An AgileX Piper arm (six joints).
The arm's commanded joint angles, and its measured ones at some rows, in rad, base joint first. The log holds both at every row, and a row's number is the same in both.
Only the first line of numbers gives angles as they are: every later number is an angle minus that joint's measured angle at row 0.
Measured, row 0:
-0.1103 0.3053 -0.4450 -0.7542 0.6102 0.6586
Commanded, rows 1 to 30:
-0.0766 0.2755 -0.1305 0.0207 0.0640 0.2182
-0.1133 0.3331 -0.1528 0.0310 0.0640 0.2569
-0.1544 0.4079 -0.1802 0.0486 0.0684 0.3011
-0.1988 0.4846 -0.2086 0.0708 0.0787 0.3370
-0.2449 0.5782 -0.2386 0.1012 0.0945 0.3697
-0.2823 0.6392 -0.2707 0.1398 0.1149 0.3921
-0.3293 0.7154 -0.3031 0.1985 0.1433 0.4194
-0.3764 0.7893 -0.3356 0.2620 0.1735 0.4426
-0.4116 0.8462 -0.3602 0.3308 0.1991 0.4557
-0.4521 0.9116 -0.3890 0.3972 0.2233 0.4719
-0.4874 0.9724 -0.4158 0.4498 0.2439 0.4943
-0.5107 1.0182 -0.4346 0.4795 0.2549 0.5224
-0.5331 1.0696 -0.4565 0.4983 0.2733 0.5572
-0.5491 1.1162 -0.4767 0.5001 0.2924 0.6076
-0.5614 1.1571 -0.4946 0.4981 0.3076 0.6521
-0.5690 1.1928 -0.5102 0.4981 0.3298 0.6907
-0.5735 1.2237 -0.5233 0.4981 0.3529 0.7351
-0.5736 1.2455 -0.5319 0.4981 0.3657 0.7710
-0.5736 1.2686 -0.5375 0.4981 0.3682 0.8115
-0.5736 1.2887 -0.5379 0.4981 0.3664 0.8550
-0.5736 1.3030 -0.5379 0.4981 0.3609 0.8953
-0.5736 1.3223 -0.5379 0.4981 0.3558 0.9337
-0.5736 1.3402 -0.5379 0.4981 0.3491 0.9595
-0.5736 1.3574 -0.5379 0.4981 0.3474 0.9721
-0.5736 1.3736 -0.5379 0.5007 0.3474 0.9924
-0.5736 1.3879 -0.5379 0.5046 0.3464 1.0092
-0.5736 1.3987 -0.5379 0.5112 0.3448 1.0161
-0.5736 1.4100 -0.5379 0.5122 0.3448 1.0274
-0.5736 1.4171 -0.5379 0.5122 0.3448 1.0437
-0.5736 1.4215 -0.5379 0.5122 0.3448 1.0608
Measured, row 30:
-0.5697 1.3942 -0.5303 0.5043 0.3488 0.9985
